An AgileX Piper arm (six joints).
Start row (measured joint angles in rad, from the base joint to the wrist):
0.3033, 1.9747, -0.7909, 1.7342, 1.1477, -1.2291
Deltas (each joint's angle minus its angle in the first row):
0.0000, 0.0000, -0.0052, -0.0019, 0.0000, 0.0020
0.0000, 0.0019, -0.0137, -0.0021, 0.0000, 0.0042
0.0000, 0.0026, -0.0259, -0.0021, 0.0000, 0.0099
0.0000, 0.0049, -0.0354, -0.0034, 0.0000, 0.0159
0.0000, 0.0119, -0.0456, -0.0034, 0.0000, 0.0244
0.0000, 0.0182, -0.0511, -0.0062, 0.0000, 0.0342
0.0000, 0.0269, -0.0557, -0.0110, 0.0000, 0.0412
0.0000, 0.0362, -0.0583, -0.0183, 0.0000, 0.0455
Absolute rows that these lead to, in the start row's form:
0.3033, 1.9747, -0.7961, 1.7323, 1.1477, -1.2271
0.3033, 1.9766, -0.8046, 1.7321, 1.1477, -1.2249
0.3033, 1.9773, -0.8168, 1.7321, 1.1477, -1.2192
0.3033, 1.9796, -0.8263, 1.7308, 1.1477, -1.2132
0.3033, 1.9866, -0.8365, 1.7308, 1.1477, -1.2047
0.3033, 1.9929, -0.8420, 1.7280, 1.1477, -1.1949
0.3033, 2.0016, -0.8466, 1.7232, 1.1477, -1.1879
0.3033, 2.0109, -0.8492, 1.7159, 1.1477, -1.1836

